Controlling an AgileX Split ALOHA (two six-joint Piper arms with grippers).
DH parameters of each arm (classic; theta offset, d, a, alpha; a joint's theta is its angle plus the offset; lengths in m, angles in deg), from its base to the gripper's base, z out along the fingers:
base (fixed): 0 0 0 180
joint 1: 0 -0.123 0 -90
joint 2: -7.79 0 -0.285 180
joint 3: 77.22 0 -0.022 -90
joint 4: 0 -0.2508 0 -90
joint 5: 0 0 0.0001 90
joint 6: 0 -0.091 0 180
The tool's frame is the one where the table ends.
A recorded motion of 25 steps. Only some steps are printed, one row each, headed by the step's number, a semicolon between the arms.
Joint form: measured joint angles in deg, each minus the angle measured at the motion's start. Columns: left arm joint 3, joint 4, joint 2, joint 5, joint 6, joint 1; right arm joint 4, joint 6, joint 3, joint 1, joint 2, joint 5.
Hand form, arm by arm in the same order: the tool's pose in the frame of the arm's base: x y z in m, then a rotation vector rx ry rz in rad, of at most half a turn. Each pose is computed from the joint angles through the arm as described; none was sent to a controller.
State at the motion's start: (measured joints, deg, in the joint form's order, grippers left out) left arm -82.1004 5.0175 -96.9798 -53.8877 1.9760 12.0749; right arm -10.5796 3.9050 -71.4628 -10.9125 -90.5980 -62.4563
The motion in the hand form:
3: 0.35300 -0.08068 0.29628 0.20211 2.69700 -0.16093; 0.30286 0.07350 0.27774 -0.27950 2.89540 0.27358
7: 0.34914 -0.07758 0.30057 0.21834 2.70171 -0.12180; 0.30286 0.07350 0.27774 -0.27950 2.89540 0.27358
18: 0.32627 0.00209 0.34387 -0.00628 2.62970 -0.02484; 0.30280 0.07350 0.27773 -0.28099 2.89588 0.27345
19: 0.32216 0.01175 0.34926 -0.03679 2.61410 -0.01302; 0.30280 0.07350 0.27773 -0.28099 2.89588 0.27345
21: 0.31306 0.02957 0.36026 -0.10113 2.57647 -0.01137; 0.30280 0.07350 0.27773 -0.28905 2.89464 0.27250
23: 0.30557 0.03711 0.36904 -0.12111 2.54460 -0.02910; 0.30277 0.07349 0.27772 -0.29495 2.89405 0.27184
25: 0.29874 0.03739 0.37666 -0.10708 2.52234 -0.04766; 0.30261 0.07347 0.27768 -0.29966 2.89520 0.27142
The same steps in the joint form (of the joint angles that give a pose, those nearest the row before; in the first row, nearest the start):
3: -0.12 -1.14 0.11 -1.03 0.01 0.00; 0.00 0.00 0.00 0.00 0.00 -0.11
7: -0.12 -2.87 0.95 -2.30 0.06 0.00; 0.00 0.00 0.00 0.00 0.00 -0.11
18: -0.12 -3.50 8.60 -5.64 -2.86 -12.81; 0.00 0.05 0.00 0.00 0.00 -0.15
19: -0.12 -3.43 9.57 -5.74 -3.27 -14.55; 0.00 0.05 0.00 0.00 0.00 -0.15
21: -0.12 -2.08 11.53 -5.73 -4.37 -18.21; 0.00 0.37 0.00 0.00 0.00 -0.15
23: -0.12 -0.10 13.12 -5.73 -5.91 -20.25; 0.00 0.61 0.00 0.00 0.00 -0.17
25: -0.12 1.52 14.57 -6.08 -7.46 -20.92; 0.00 0.78 0.00 0.00 0.00 -0.27

